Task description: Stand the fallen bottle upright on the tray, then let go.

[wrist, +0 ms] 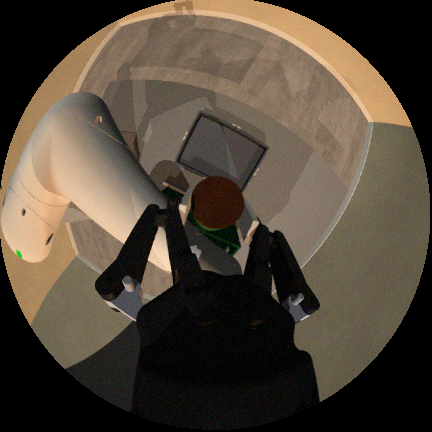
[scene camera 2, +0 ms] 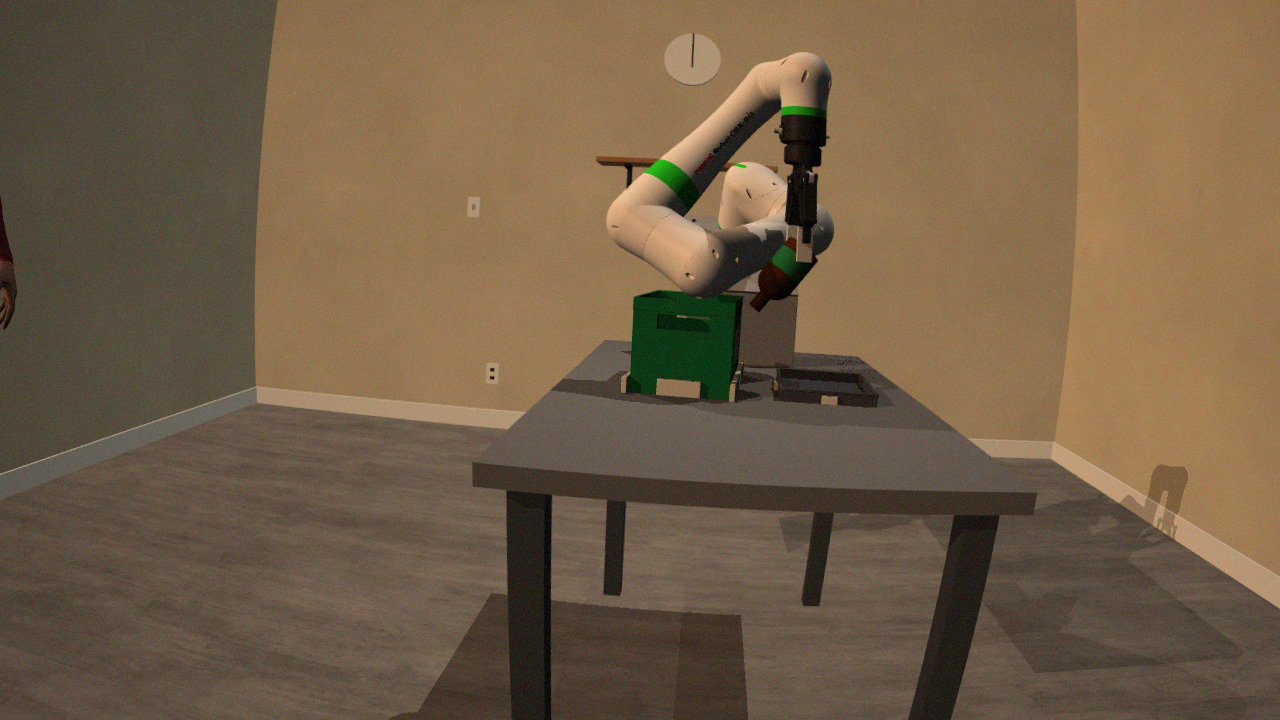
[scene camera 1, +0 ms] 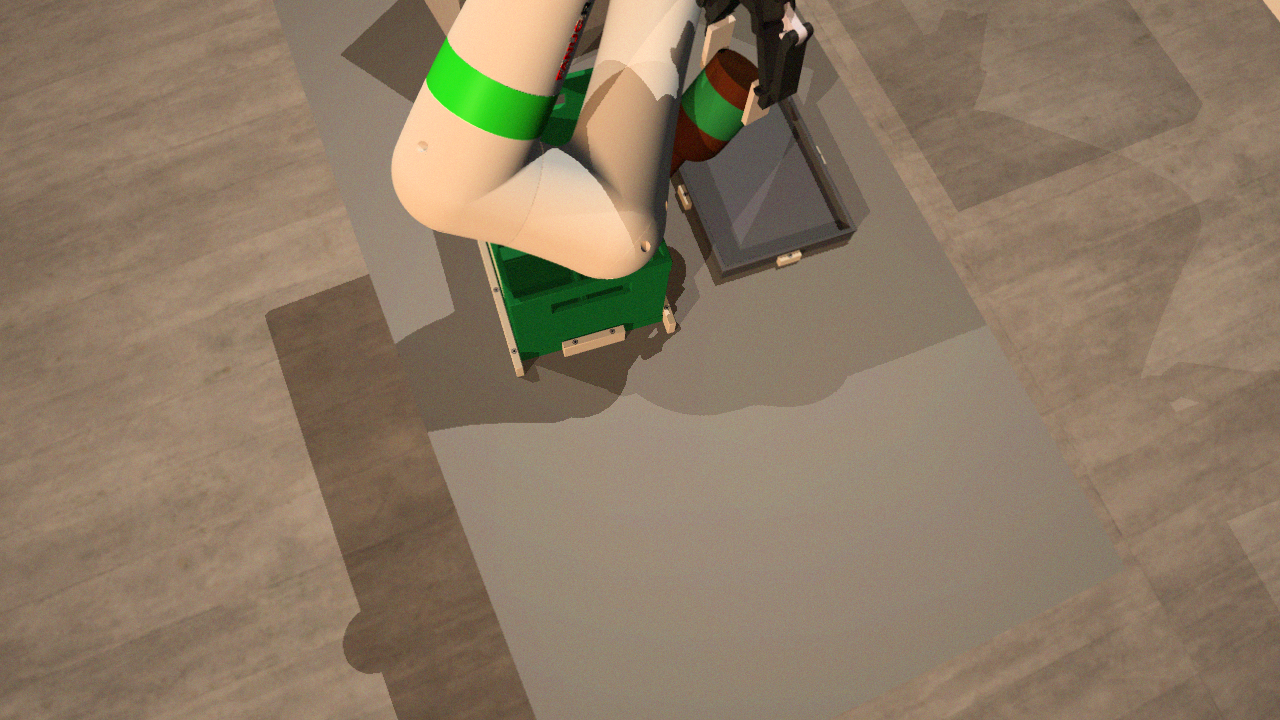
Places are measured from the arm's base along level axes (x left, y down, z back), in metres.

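Pixels of known places: gripper, fingertip midpoint: (wrist: 215, 200) (scene camera 2: 798, 260) (scene camera 1: 733, 90).
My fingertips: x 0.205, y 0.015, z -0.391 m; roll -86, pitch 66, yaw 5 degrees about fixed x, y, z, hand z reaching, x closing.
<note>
Behind a point stands the place of what it marks.
The brown bottle with a green band (scene camera 1: 713, 109) @(x 0.175, y 0.002, z -0.422 m) (scene camera 2: 776, 281) @(x 0.172, y 0.057, z -0.443 m) (wrist: 218, 200) @(x 0.215, y -0.010, z -0.388 m) is held in the air, steeply tilted. Its neck points down and to the left in scene camera 2, and its flat base is up, facing the wrist camera. My gripper (scene camera 1: 737, 71) @(x 0.205, y 0.015, z -0.391 m) (scene camera 2: 802, 249) @(x 0.205, y 0.015, z -0.391 m) (wrist: 215, 200) @(x 0.205, y 0.015, z -0.391 m) points down and is shut on the bottle near the base end, with a pale pad on each side. The dark grey tray (scene camera 1: 787, 207) @(x 0.312, y 0.270, z -0.408 m) (scene camera 2: 823, 394) @(x 0.284, y 0.258, z -0.483 m) (wrist: 215, 142) @(x 0.286, y 0.270, z -0.323 m) lies on the table, well below the bottle and a little to its right in scene camera 2. The bottle touches neither tray nor table.
A green crate (scene camera 1: 599, 310) @(x 0.034, y 0.184, z -0.560 m) (scene camera 2: 684, 360) @(x 0.031, y 0.209, z -0.560 m) stands on the table left of the tray, with pale blocks around its foot. The arm's white elbow (scene camera 1: 537, 201) @(x -0.023, y -0.049, z -0.538 m) (scene camera 2: 684, 255) @(x 0.025, y 0.019, z -0.578 m) hangs low over the crate. A pale robot base stands behind.
</note>
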